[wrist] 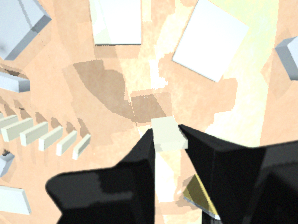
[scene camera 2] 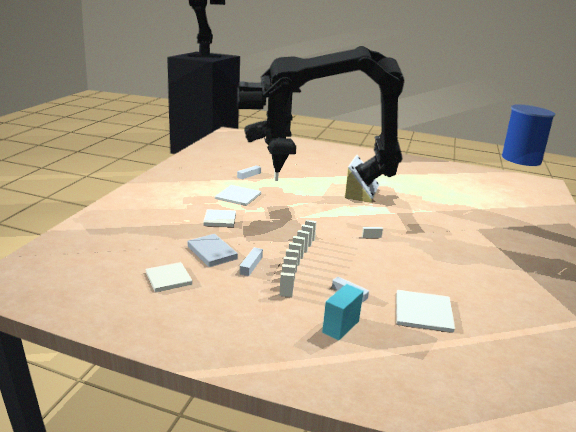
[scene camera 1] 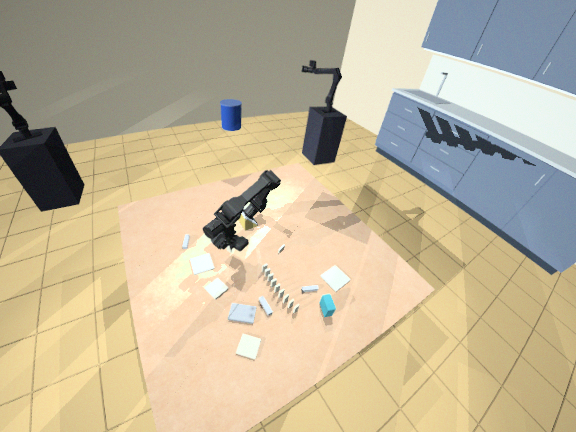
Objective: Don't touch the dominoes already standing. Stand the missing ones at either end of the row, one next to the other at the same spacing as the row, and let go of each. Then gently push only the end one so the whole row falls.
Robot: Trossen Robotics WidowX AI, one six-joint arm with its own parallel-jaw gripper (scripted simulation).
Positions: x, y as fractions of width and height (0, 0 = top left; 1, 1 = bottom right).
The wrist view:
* my gripper: 0.56, 0.58
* pale domino: 0.57, 0.61, held by my gripper
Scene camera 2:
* my gripper: 0.48, 0.39
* teal block: 0.59, 0.72
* grey tile: 0.73, 0.72
